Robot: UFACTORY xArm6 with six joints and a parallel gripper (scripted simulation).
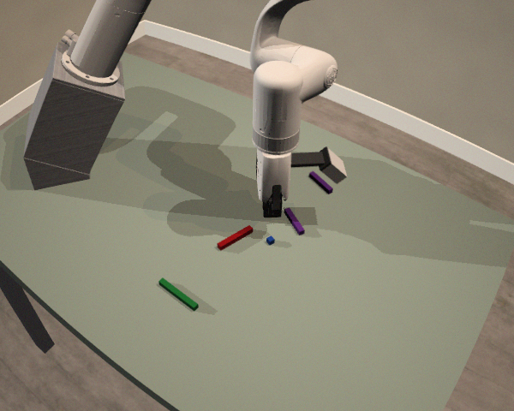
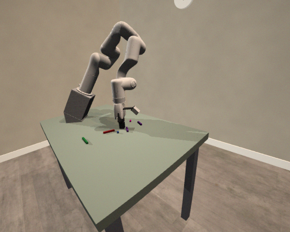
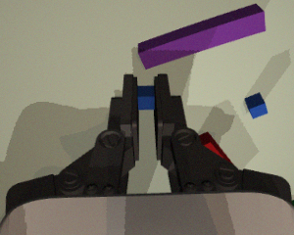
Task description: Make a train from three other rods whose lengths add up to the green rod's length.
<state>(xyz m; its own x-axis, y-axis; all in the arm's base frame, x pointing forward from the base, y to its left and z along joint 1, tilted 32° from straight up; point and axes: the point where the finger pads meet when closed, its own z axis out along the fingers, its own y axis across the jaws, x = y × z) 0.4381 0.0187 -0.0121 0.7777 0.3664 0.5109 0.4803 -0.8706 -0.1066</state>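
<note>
The purple rod lies 5 cm ahead of my hand and 2 cm below it. From my hand the other things lie so: red rod 3 cm behind, 9 cm to the right, 2 cm below; then green rod 5 cm behind, 24 cm to the right, 2 cm below; then magenta rod 4 cm behind, 11 cm to the left, 2 cm below.
</note>
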